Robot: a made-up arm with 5 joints.
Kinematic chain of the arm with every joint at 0, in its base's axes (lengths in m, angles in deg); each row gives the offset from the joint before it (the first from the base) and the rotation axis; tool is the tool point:
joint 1: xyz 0 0 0.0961 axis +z
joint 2: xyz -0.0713 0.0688 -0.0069 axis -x
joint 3: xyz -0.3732 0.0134 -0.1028 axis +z
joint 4: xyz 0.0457 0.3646 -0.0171 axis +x
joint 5: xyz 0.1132 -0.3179 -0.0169 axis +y
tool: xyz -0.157 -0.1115 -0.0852
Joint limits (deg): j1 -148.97..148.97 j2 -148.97..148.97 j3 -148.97..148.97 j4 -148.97..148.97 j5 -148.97..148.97
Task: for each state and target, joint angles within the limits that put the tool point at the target. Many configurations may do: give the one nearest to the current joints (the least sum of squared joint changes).
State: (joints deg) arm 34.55 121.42 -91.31 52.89 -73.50
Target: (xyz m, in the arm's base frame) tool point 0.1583 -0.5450 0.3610
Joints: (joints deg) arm 46.72 92.47 -107.34 49.06 -75.63
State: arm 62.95 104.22 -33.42 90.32 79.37
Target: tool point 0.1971 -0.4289 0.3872
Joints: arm 60.93 134.68 -41.04 82.84 86.84
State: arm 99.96 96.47 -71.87 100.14 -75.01
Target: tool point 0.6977 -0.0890 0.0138
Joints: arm 93.10 131.07 -15.46 96.61 -62.38
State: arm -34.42 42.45 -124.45 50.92 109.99
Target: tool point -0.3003 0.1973 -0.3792
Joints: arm -50.97 12.57 -103.77 73.82 84.20
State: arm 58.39 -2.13 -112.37 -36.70 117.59
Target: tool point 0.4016 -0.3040 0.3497
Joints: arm 95.19 -10.60 -136.19 -69.48 131.89
